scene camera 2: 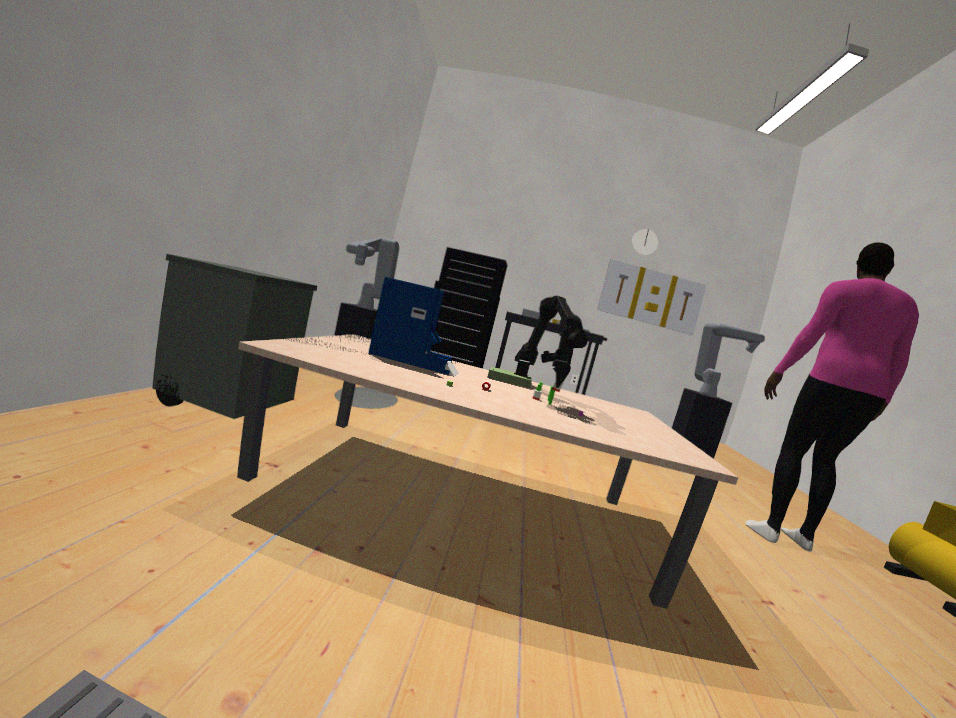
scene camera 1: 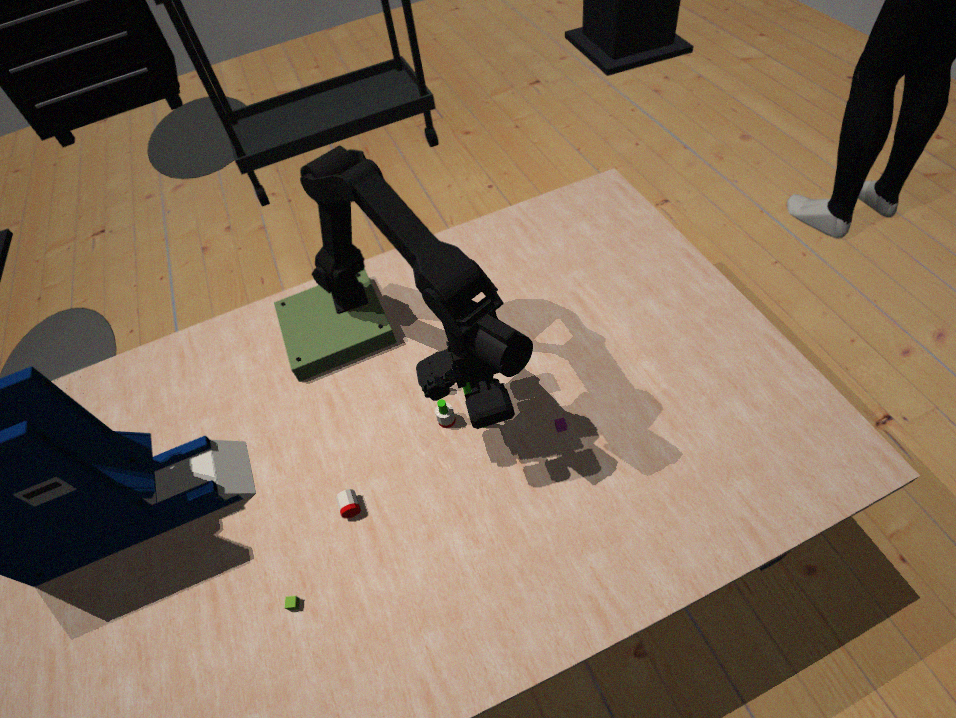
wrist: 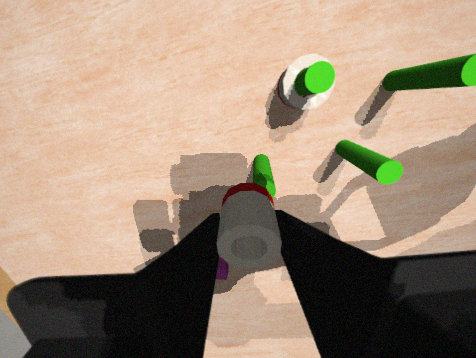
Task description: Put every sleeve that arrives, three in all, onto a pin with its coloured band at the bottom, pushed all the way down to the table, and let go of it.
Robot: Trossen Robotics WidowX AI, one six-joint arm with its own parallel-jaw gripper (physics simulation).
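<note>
My gripper [scene camera 1: 464, 391] [wrist: 246, 218] is shut on a grey-white sleeve [wrist: 248, 227], its red band at the far, lower end. A green pin [wrist: 261, 170] stands just beyond the band; the sleeve partly covers the pin's top in the wrist view, and whether they touch cannot be told. Another sleeve [scene camera 1: 445, 418] [scene camera 2: 537, 394] [wrist: 291, 88] stands around a pin [wrist: 320, 77], red band at the bottom, free of the fingers. Two bare pins, a nearer one [wrist: 367, 161] and a farther one [wrist: 425, 76], stand to the right. A third sleeve [scene camera 1: 347, 499] [scene camera 2: 486, 386] lies on its side, red-banded end toward camera 1.
A blue dispenser [scene camera 1: 46, 494] [scene camera 2: 405, 324] with a grey chute [scene camera 1: 234, 466] stands at the left of the table. A green cube [scene camera 1: 291, 602] [scene camera 2: 449, 383] and a purple cube [scene camera 1: 560, 424] [wrist: 222, 269] lie on the table. The arm stands on a green base [scene camera 1: 328, 336]. A person [scene camera 2: 857, 340] stands beyond the table.
</note>
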